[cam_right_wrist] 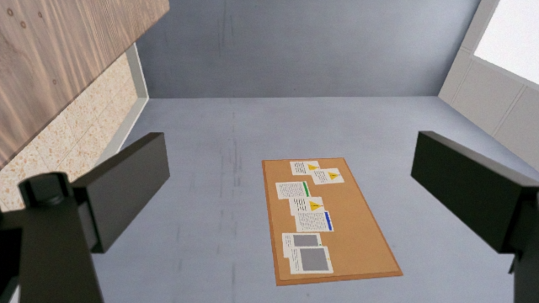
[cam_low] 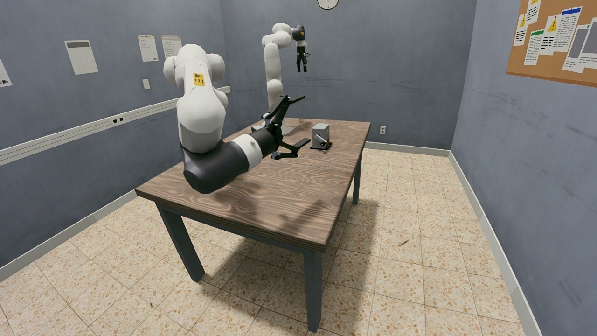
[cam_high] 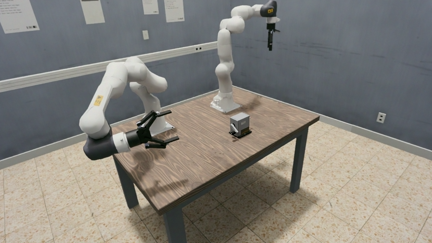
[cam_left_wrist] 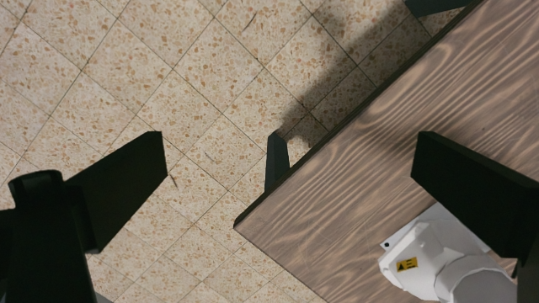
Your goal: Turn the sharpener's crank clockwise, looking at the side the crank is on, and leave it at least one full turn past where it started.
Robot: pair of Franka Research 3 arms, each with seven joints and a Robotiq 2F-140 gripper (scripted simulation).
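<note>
Now: the crank 450 mm to the left of my right hand, 250 mm below it and 140 mm behind it.
</note>
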